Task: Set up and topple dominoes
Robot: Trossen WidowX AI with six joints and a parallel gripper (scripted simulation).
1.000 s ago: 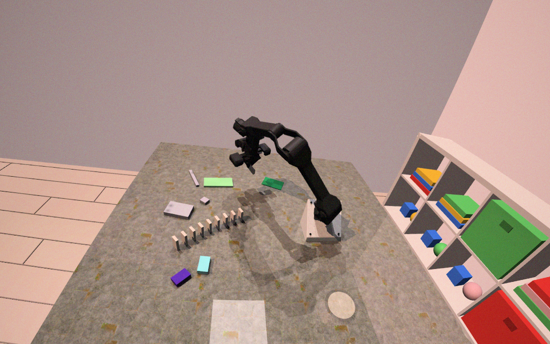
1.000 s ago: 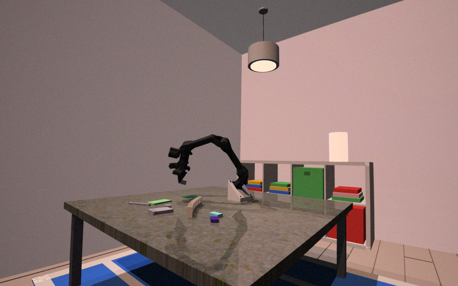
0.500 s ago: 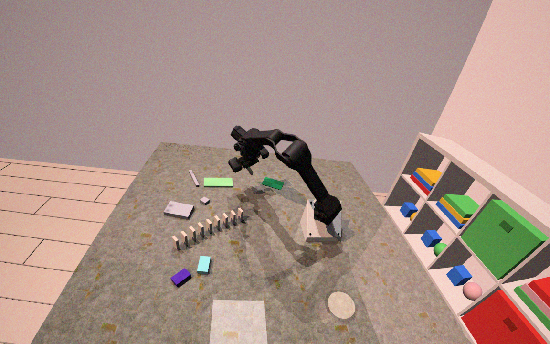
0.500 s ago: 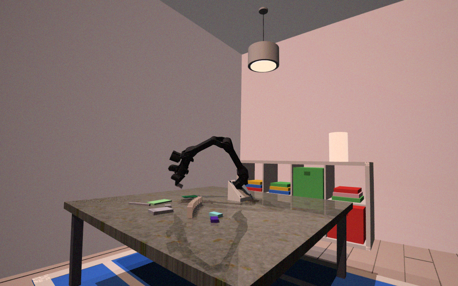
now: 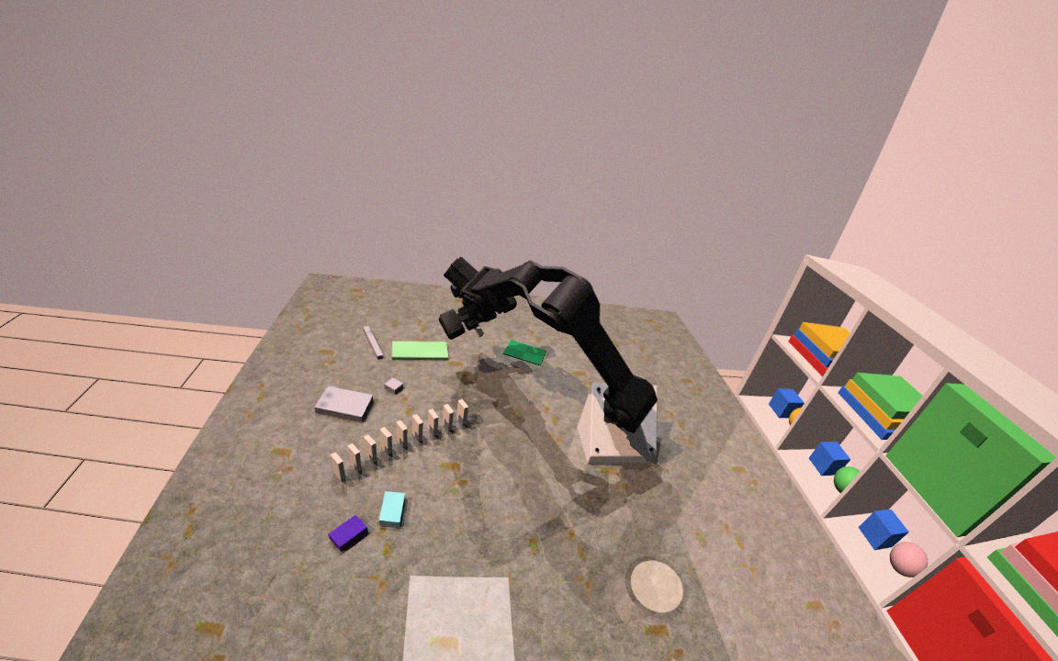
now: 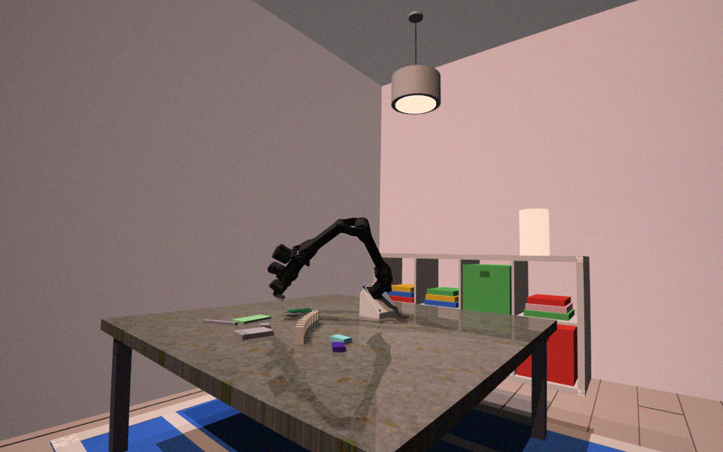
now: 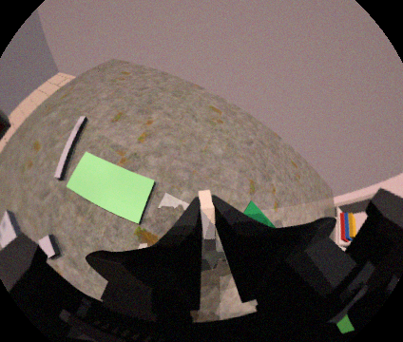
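The light green plate lies 130 mm ahead of my gripper tip, 80 mm below it and 30 mm to the left of it. Round my gripper tip: dark green plate (150 mm behind, 90 mm below, 10 mm to the right); small grey cube (180 mm to the left, 170 mm ahead, 80 mm below); thin grey bar (250 mm ahead, 80 mm below, 20 mm to the left).
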